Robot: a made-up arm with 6 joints.
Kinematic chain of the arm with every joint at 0, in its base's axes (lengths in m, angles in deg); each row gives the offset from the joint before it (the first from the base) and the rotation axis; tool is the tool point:
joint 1: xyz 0 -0.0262 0.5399 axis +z
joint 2: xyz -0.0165 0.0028 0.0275 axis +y
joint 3: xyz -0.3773 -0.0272 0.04 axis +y
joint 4: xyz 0.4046 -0.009 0.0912 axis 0.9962 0 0.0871
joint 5: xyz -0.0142 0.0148 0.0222 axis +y
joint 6: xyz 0.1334 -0.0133 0.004 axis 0.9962 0 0.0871
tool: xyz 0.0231 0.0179 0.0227
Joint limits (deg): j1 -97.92..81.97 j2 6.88..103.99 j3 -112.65..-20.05 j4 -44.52..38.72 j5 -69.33..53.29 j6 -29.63..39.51
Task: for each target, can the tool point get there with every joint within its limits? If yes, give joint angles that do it. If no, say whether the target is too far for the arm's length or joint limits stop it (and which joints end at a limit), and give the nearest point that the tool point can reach.
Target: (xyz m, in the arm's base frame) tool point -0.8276 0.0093 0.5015
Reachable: no: joint limits stop it (at a limit: joint 2, joint 3, joint 5, joint 6) | nearest point -0.7599 0.0064 0.9773 | short by 0.481 m
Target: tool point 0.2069 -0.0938 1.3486
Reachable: yes | joints -13.80 63.32 -92.60 4.18 -21.12 -13.06
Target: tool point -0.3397 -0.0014 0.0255
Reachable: no: joint limits stop it (at a limit: joint 1, joint 2, joint 3, joint 4) | nearest point -0.1213 -0.2134 0.4199 | short by 0.498 m
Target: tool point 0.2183 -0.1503 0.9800
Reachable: yes | joints -29.40 37.59 -34.72 -10.29 -15.73 2.47
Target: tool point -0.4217 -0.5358 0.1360
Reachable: no: joint limits stop it (at a limit: joint 1, joint 2, joint 4, joint 6) | nearest point -0.1535 -0.3951 0.4452 | short by 0.433 m
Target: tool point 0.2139 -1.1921 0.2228
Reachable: no: too far | nearest point 0.1062 -0.6049 0.6134 | short by 0.713 m
